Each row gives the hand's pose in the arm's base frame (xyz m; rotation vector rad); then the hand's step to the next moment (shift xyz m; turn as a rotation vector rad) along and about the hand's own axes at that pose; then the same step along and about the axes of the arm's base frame.
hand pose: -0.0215 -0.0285 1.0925 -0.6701 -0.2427 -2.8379
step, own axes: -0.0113 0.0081 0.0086 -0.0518 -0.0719 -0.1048
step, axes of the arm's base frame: 0.0155 -0.0041 0.0033 -0.0165 0.0563 -0.1241
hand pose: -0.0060 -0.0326 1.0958 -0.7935 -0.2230 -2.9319
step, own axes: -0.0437 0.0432 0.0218 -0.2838 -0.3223 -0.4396
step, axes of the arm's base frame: 0.0540 -0.0366 0.0014 -0.0149 0.2599 -0.5567
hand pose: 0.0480 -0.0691 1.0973 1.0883 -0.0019 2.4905
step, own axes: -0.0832 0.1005 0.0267 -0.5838 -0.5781 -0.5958
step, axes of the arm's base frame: 0.0311 -0.1273 -0.0234 0.1536 0.4062 -0.9173
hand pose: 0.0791 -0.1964 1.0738 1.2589 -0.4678 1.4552
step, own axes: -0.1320 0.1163 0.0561 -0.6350 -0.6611 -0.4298
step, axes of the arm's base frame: -0.1004 -0.1448 -0.0552 0.2909 0.2718 -0.9309
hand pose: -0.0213 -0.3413 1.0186 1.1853 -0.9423 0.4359
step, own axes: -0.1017 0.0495 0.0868 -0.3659 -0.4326 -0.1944
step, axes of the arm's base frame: -0.1272 -0.0443 -0.0468 0.1846 0.0894 -0.5628
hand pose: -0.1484 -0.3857 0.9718 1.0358 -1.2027 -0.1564
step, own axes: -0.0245 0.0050 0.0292 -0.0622 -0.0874 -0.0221
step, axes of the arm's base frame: -0.0359 0.0007 -0.0137 0.0280 0.0012 -0.1059
